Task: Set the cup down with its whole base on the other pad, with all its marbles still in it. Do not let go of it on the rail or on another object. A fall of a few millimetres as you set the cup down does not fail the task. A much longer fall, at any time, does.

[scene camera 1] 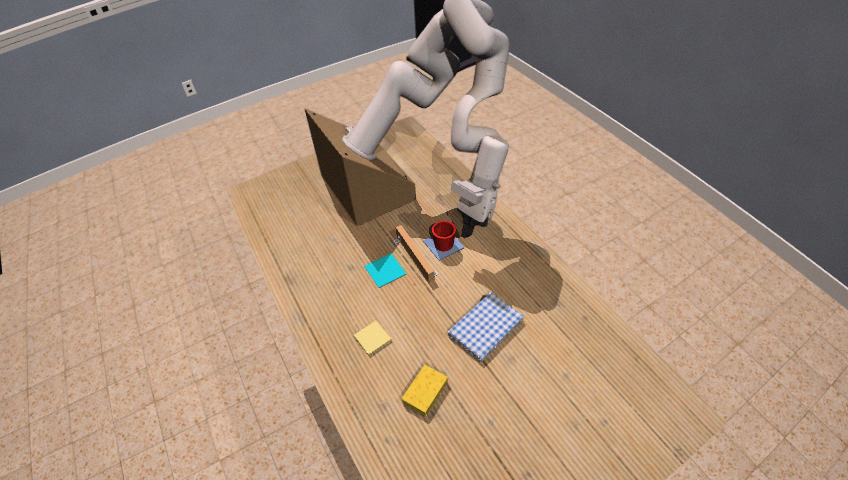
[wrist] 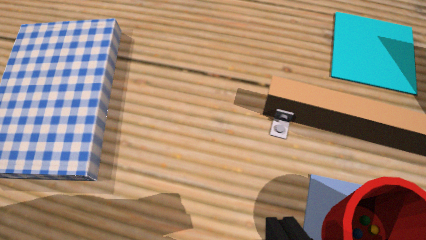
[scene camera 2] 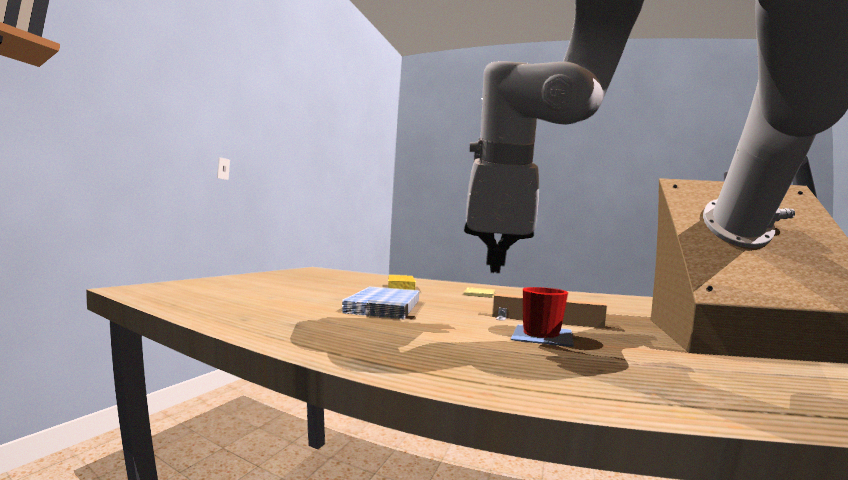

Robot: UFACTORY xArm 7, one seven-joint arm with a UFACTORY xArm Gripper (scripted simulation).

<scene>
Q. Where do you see a wooden rail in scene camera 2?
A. At 587,314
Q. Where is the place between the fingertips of the gripper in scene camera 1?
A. At 465,236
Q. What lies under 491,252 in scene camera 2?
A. The gripper.
</scene>
